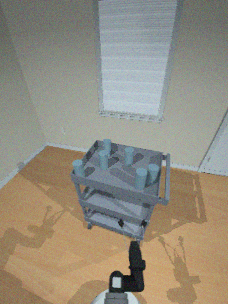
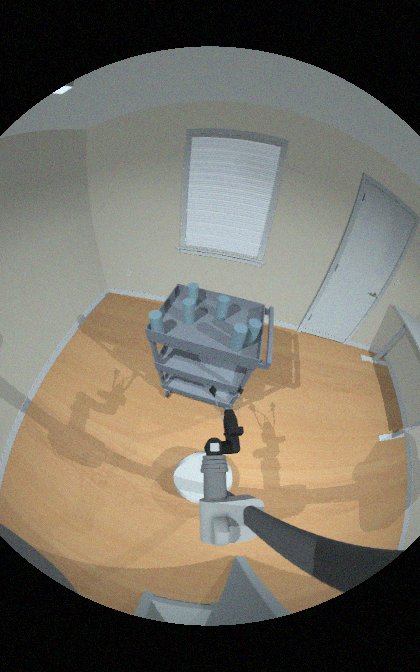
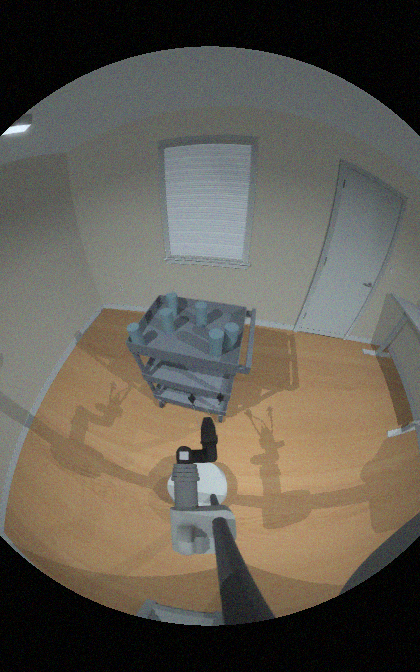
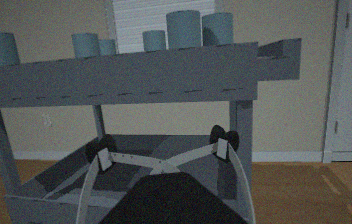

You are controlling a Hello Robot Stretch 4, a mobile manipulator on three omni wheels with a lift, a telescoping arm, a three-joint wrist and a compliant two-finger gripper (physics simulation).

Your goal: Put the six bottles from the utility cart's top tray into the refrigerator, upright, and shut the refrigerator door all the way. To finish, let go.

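Places are measured from the robot's base along level axes (x ahead, y left, z up), in metres.
Where they show: gripper, fingertip midpoint: (image 1: 132,219) (image 2: 225,386) (image 3: 205,393) (image 4: 163,142); robot's base, origin of the base link: (image 2: 201,476) (image 3: 198,484).
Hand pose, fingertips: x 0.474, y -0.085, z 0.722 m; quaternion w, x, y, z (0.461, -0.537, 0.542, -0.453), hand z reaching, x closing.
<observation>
Things, the pixels of their centre, and the offset from my fingertips. "*": a spot on its surface instead.
- cart's push handle, surface spot: (image 3: 251,340) (image 2: 271,337) (image 1: 168,178) * dz +0.114, dx +0.228, dy -0.252 m
- window, surface spot: (image 3: 209,200) (image 2: 232,195) * dz +0.688, dx +1.407, dy -0.097 m
- closed room door, surface spot: (image 3: 350,255) * dz +0.418, dx +1.050, dy -1.533 m
The grey utility cart (image 1: 115,189) (image 2: 200,346) (image 3: 175,356) (image 4: 135,82) stands ahead. Upright blue-grey bottles stand on its top tray: a near-right one (image 1: 141,178) (image 2: 238,337) (image 3: 216,342) (image 4: 183,30), one close beside it (image 1: 154,173) (image 2: 254,330) (image 3: 231,335) (image 4: 218,30), a left one (image 1: 78,168) (image 2: 156,321) (image 3: 135,333) (image 4: 7,49), and several farther in. My gripper (image 1: 132,223) (image 2: 226,390) (image 3: 206,398) (image 4: 163,142) is open and empty, with its fingertips apart, below top-tray height on the cart's near side. No refrigerator can be made out.
The cart's push handle (image 1: 168,177) (image 2: 270,335) (image 3: 251,340) is on its right. A window (image 1: 137,55) (image 2: 230,195) (image 3: 209,200) is behind it. A closed room door (image 2: 365,265) (image 3: 350,255) is at the back right, and a grey panel with feet stands at the right edge.
</observation>
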